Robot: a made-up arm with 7 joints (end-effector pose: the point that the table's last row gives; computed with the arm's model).
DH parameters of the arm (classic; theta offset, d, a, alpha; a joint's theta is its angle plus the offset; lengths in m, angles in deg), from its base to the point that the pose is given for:
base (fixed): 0 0.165 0 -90
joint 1: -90 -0.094 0.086 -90
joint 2: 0 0.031 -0.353 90
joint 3: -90 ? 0.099 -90
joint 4: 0 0.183 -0.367 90
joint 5: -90 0.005 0.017 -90
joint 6: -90 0.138 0.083 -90
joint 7: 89.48 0 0.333 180
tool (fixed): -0.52 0.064 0 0
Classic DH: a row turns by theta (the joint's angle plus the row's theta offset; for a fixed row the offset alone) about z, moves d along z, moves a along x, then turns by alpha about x.
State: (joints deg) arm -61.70 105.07 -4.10 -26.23 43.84 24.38 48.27
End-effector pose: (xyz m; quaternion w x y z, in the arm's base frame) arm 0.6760 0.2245 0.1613 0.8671 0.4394 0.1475 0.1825
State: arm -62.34 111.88 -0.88 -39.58 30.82 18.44 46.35
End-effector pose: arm 0.6645 0.3386 0.0791 0.8024 0.5099 0.2754 0.1427
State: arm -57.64 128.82 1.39 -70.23 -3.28 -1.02 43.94
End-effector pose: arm 0.4388 0.5638 -0.1575 0.5720 0.6114 0.5374 -0.1012
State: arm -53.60 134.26 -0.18 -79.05 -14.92 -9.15 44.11
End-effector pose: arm 0.3020 0.6178 -0.2172 0.4682 0.6202 0.5913 -0.2157
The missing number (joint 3, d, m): -0.414
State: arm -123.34 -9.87 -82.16 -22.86 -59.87 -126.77 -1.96
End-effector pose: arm 0.0198 -0.7732 -0.1709 0.4075 0.5626 0.3568 -0.6246
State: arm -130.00 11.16 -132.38 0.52 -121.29 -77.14 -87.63
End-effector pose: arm 0.1044 -0.4127 0.4322 0.4349 0.3409 -0.4752 0.6847
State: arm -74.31 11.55 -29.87 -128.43 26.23 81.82 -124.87
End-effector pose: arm 0.3207 -0.4396 0.1474 0.7208 0.2716 -0.3229 0.5500
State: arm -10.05 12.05 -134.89 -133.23 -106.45 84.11 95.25
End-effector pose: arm 0.2809 -0.5643 -0.2787 0.6001 0.0689 -0.5699 0.5570
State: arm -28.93 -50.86 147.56 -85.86 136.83 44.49 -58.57
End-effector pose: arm -0.0148 -1.0407 0.2243 0.0062 0.7257 0.1737 -0.6657
